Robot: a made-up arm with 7 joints.
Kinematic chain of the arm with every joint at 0, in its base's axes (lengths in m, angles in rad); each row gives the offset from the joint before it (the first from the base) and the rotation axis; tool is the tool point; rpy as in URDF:
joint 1: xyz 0 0 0.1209 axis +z
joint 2: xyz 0 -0.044 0.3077 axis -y
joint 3: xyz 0 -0.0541 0.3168 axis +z
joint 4: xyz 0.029 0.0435 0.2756 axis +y
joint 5: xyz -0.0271 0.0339 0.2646 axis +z
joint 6: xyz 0 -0.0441 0.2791 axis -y
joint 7: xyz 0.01 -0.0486 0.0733 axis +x
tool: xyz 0 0 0 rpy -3.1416 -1.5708 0
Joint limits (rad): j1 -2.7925..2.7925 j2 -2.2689..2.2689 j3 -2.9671..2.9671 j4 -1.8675..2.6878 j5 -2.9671..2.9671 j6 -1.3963..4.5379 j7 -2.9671..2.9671
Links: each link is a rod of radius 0.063 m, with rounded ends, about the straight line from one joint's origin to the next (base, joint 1, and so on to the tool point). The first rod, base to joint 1, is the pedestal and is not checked.
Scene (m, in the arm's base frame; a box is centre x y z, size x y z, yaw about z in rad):
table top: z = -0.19
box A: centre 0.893 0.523 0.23 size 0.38 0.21 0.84 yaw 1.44
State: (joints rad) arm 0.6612 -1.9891 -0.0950 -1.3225 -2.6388 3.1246 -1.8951
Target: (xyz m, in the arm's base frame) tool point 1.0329 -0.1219 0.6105
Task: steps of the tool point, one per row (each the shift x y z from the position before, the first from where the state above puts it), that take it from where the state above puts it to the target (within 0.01 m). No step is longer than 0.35 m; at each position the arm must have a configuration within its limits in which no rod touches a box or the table.
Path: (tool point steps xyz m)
1: 0.0993 -0.1715 0.1789
2: 0.0099 -0.1968 0.1709
3: -0.0820 -0.1811 0.1529
4: -0.1580 -0.1271 0.1259
5: 0.2573 -0.0379 -0.0993
6: 0.2225 -0.0005 -0.1982
7: 0.1462 0.0388 -0.2742

